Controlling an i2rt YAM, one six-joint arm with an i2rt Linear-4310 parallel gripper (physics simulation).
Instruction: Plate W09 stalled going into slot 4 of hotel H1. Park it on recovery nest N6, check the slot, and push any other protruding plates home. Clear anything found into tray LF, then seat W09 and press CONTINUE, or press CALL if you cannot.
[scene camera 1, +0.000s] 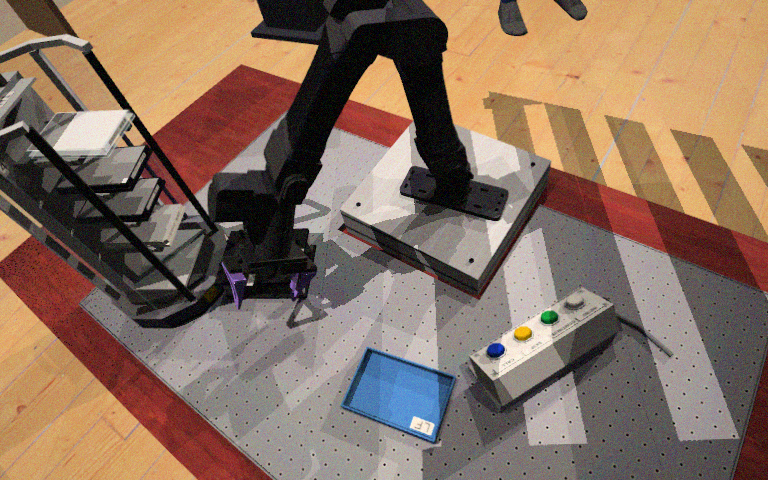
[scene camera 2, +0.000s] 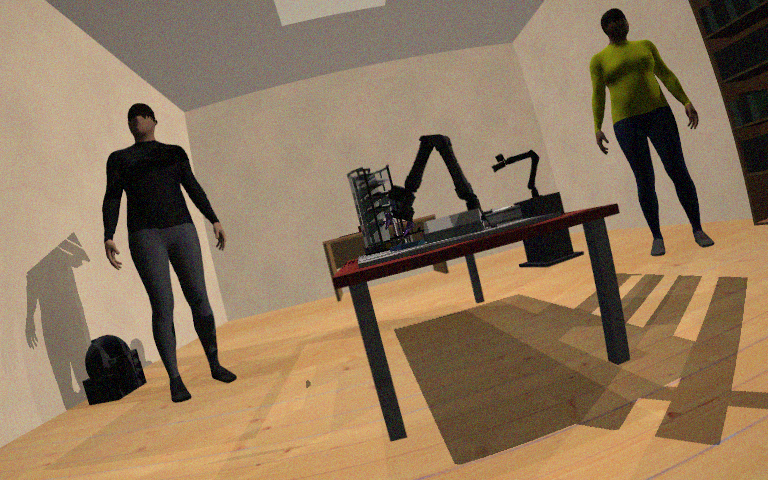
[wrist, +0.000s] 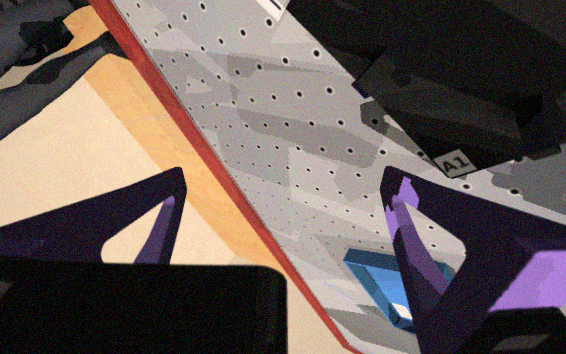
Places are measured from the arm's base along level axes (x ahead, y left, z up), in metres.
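Pixels of known places: gripper, fingertip midpoint: (scene camera 1: 266, 303) (scene camera 2: 394, 232) (wrist: 283, 177); arm's base, origin of the base link: (scene camera 1: 453, 193).
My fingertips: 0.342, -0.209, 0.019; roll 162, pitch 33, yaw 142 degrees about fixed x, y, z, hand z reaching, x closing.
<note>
For each thing: its top centre in the pictures, then the offset to it from my fingertips, as dx, dy, dz. "spot": a spot on its surface instead.
- clear-edged white plate, middle of its top: (scene camera 1: 76, 128) -0.034, -0.221, +0.309
- pale plate, middle of its top: (scene camera 1: 142, 223) -0.023, -0.250, +0.093
- Blue tray LF, middle of its top: (wrist: 411, 309) (scene camera 1: 398, 390) (scene camera 2: 406, 243) +0.035, +0.255, -0.060
- button box, middle of its top: (scene camera 1: 548, 332) (scene camera 2: 451, 215) -0.111, +0.442, +0.006
- label A1, surface spot: (wrist: 455, 162) spot: -0.067, +0.011, -0.018
- cable, surface spot: (scene camera 1: 645, 333) spot: -0.201, +0.587, -0.072
My gripper (scene camera 1: 266, 300) (scene camera 2: 399, 226) (wrist: 283, 177) is open, its purple fingers wide apart with nothing between them. It hangs low over the perforated mat, just right of the plate hotel (scene camera 1: 152, 141) in the first scene view. In the hotel, a clear-edged white plate (scene camera 1: 93, 133) lies uppermost, above two dark plates and a pale plate (scene camera 1: 144, 226); their numbers are unreadable, so I cannot tell which is W09. Blue tray LF (scene camera 1: 396, 387) (wrist: 385, 285) looks empty. The button box (scene camera 1: 552, 362) carries blue (scene camera 1: 496, 350), yellow (scene camera 1: 522, 333), green (scene camera 1: 549, 316) and grey buttons. No N6 label is readable.
Grey outline shapes (scene camera 1: 289, 318) lie on the mat near the gripper. The arm's raised base block (scene camera 1: 385, 217) stands behind and right of it. In the wrist view, a label A1 (wrist: 455, 162) sits at a dark shape's corner. A cable (scene camera 1: 645, 333) leaves the button box.
</note>
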